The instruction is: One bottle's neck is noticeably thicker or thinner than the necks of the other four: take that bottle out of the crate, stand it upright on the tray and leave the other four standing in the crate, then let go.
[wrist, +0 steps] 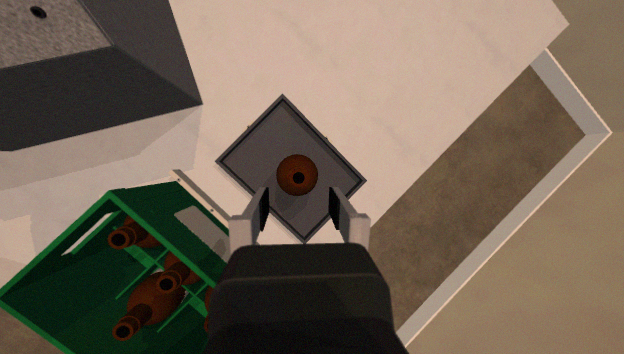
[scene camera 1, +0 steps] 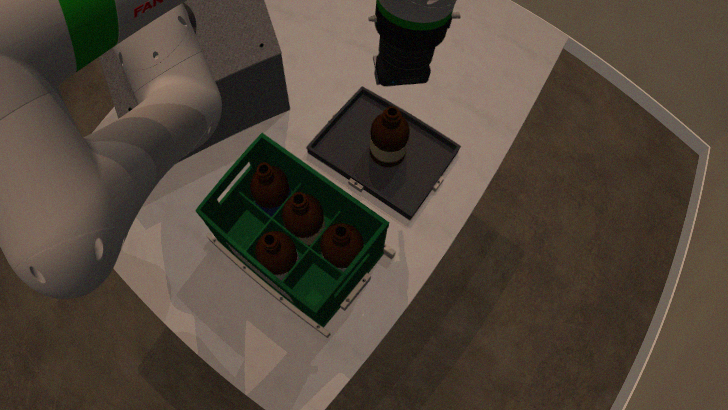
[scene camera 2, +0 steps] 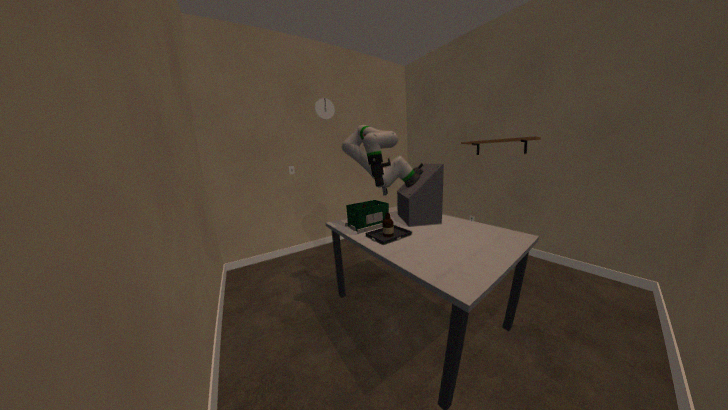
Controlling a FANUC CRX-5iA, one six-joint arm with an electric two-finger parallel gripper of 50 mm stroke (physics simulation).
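Places are measured from the arm's base along level axes (x right, y ahead, z up), in millimetres.
Pixels of known places: gripper, between the fingertips: (wrist: pixel 299 199) (scene camera 1: pixel 395 77) (scene camera 2: pixel 385 194); arm's base, origin of its link: (scene camera 2: pixel 413 181).
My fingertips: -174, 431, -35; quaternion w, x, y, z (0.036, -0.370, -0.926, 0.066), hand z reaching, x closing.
For each thing: its top centre in the pictures, then the offset to it from my fingertips, as dx, dy, dz. Level surfaces: height alone.
- brown bottle, centre of its top: (wrist: pixel 298 178) (scene camera 1: pixel 392 111) (scene camera 2: pixel 387 213) -9, -4, -124
- dark tray, centre of its top: (scene camera 1: pixel 385 145) (wrist: pixel 293 171) (scene camera 2: pixel 388 232) -8, -11, -258
- green crate, centre of its top: (scene camera 1: pixel 284 216) (wrist: pixel 139 314) (scene camera 2: pixel 367 204) +263, -19, -109
- second bottle, centre of its top: (scene camera 1: pixel 298 199) (wrist: pixel 166 284) +223, -23, -121
- third bottle, centre of its top: (scene camera 1: pixel 340 231) +223, +65, -121
- table, height of its surface: dz -284
A brown bottle (scene camera 1: pixel 389 134) (scene camera 2: pixel 388 226) (wrist: pixel 297 175) with a pale label stands upright on the dark tray (scene camera 1: pixel 333 119) (scene camera 2: pixel 407 233) (wrist: pixel 250 130), apart from its rim. Its neck looks somewhat thick in the first scene view. The green crate (scene camera 1: pixel 326 190) (scene camera 2: pixel 356 216) (wrist: pixel 145 227) holds a bottle (scene camera 1: pixel 269 185), a second bottle (scene camera 1: pixel 302 214), a third bottle (scene camera 1: pixel 341 245) and another bottle (scene camera 1: pixel 276 252), all upright in separate compartments. My gripper (scene camera 2: pixel 385 191) (wrist: pixel 299 199) is open and empty, high above the tray and clear of the bottle; its fingertips are hidden in the first scene view.
Pale rails (scene camera 1: pixel 270 285) (wrist: pixel 200 200) run along the crate's outer sides. Small clips (scene camera 1: pixel 356 184) (scene camera 1: pixel 438 183) sit at the tray's edges. The robot's grey pedestal (scene camera 1: pixel 249 96) (scene camera 2: pixel 425 201) (wrist: pixel 100 95) stands on the table (scene camera 1: pixel 483 66) (scene camera 2: pixel 458 249) (wrist: pixel 400 75) behind the crate.
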